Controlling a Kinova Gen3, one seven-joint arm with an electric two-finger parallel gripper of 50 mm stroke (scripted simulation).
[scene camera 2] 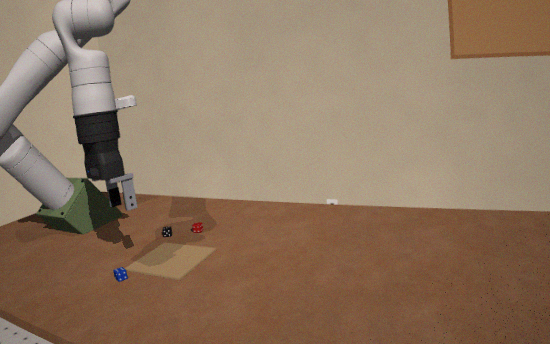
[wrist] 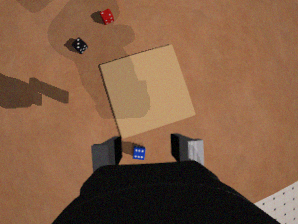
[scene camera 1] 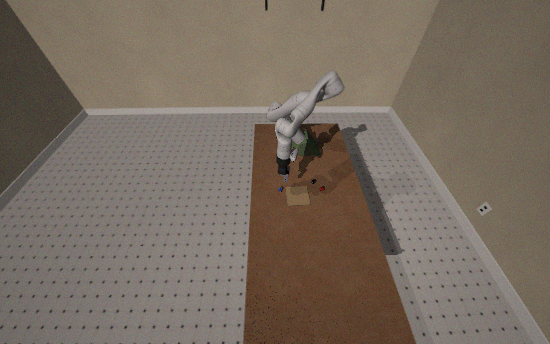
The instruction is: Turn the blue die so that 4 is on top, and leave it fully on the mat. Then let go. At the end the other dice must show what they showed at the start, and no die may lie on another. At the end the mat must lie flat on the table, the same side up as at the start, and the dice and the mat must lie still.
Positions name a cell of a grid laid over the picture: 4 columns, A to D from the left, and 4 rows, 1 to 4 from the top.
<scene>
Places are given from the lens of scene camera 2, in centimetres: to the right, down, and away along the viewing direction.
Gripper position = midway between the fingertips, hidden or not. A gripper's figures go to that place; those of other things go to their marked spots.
gripper (scene camera 2: A3): -28, 7, 68
tan mat (scene camera 2: B4): -21, 18, 74
</scene>
